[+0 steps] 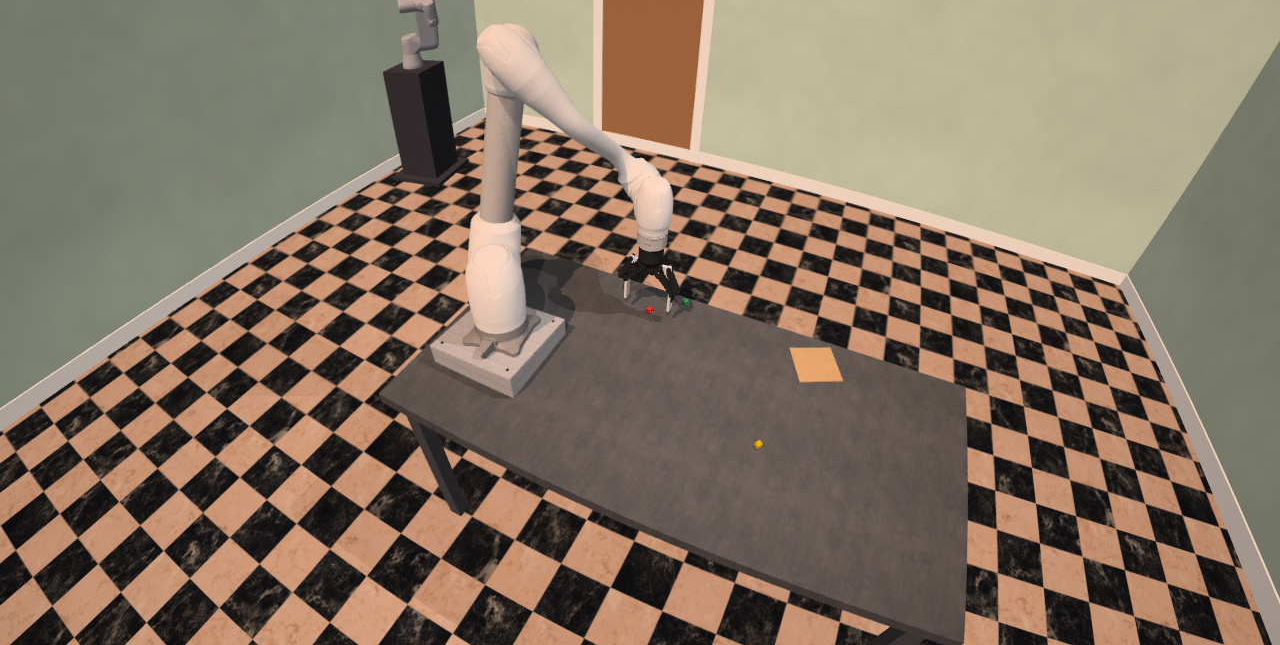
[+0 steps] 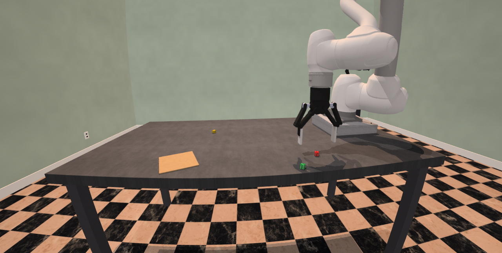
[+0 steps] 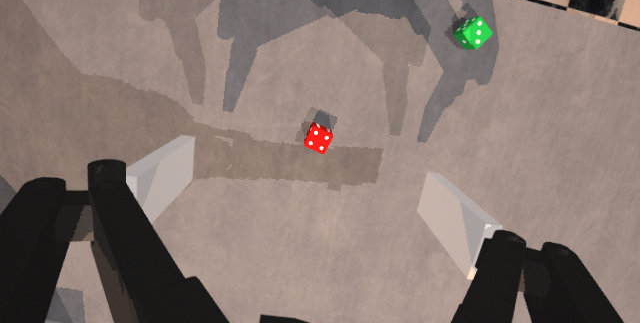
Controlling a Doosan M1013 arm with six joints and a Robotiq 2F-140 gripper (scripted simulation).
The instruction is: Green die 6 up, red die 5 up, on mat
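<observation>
Right now my hand is 1 cm short of the red die, 1 cm to the right of it and 5 cm above it. From my hand the other things lie so: yellow die 41 cm ahead, 42 cm to the right, 5 cm below; orange mat 56 cm ahead, 7 cm to the right, 6 cm below; green die 11 cm ahead, 9 cm to the left, 5 cm below.
</observation>
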